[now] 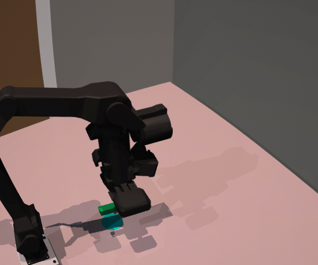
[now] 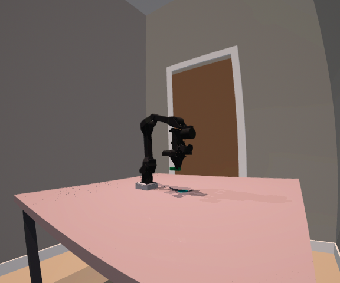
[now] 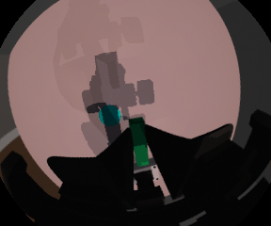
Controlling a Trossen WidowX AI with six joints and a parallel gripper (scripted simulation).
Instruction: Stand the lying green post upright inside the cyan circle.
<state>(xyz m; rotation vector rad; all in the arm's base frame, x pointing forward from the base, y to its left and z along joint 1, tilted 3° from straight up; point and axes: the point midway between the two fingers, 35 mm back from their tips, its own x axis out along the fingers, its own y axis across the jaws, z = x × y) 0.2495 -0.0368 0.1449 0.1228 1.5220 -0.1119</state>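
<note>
Now: gripper tip 10 mm past the cyan circle, 60 mm to the right of it and 130 mm above it. The rest, counted from my gripper tip: green post (20 mm behind).
</note>
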